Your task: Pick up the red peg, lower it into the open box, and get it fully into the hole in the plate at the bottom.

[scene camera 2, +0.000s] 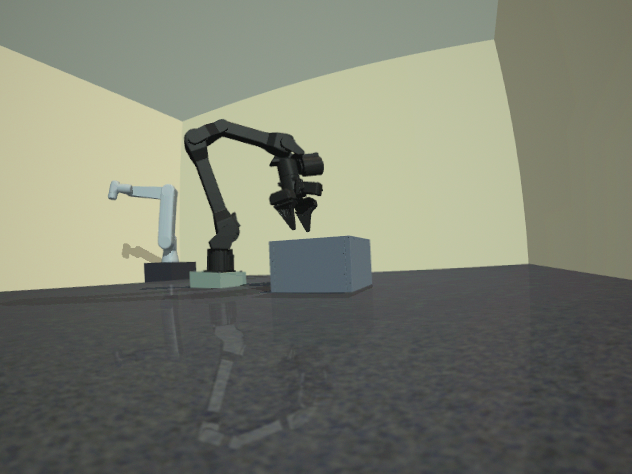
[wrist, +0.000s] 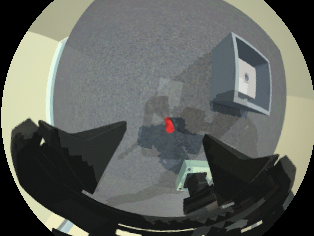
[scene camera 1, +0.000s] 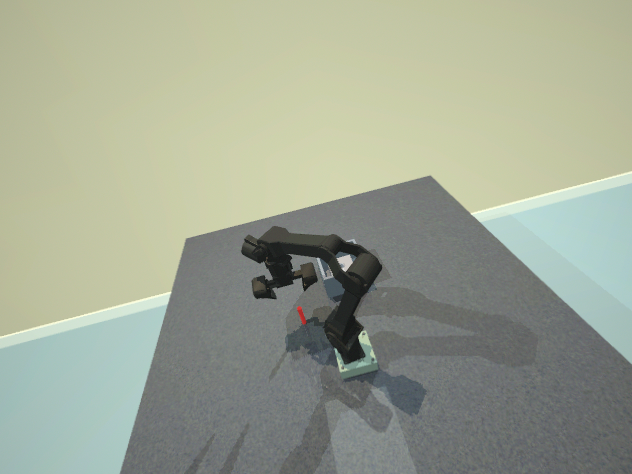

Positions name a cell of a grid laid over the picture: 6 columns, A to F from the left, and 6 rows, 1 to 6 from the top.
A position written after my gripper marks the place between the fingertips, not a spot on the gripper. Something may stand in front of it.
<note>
In view: my gripper (scene camera 2: C3) and a grey box (scene camera 2: D4).
The grey box shows as well in the wrist view (wrist: E3). My gripper also shows in the wrist view (wrist: D4) and in scene camera 1 (scene camera 1: C4).
</note>
